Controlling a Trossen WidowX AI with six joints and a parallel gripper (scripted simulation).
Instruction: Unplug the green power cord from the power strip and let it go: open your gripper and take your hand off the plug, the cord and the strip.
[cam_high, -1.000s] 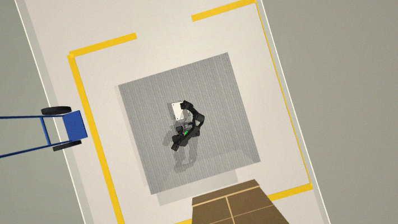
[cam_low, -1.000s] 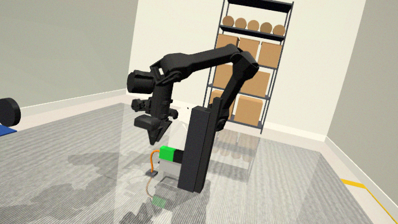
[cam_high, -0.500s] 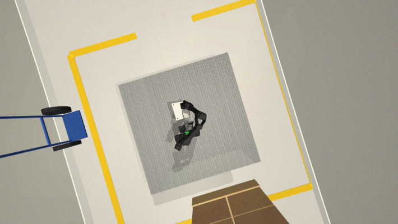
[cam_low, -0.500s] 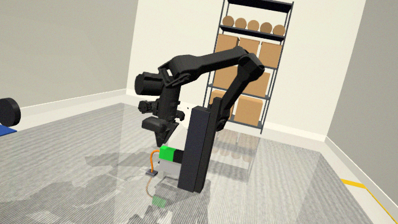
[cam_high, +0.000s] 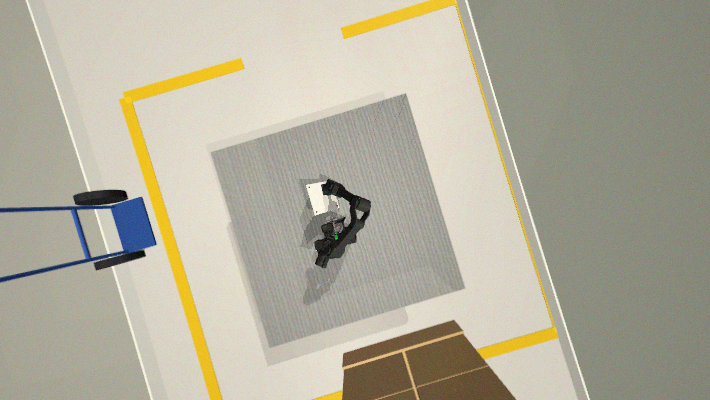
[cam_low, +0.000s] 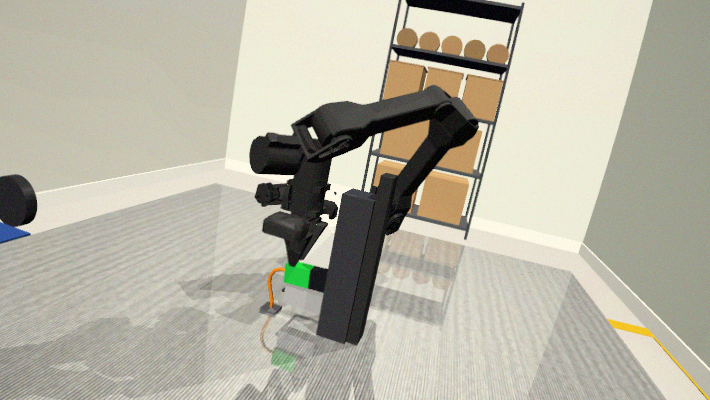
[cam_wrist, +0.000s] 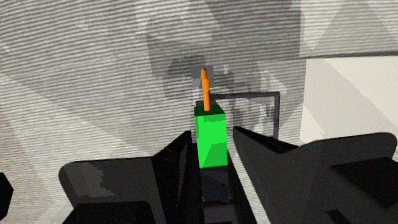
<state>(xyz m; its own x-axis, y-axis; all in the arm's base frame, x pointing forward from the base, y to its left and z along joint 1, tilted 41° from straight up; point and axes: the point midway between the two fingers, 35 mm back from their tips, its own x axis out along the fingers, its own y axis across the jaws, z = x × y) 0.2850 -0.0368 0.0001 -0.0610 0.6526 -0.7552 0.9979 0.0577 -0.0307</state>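
Now: the green plug 3 cm to the left of my gripper tip and 1 cm below it. The rest, counted from my gripper tip: small grey anchor 10 cm below, 4 cm to the right.
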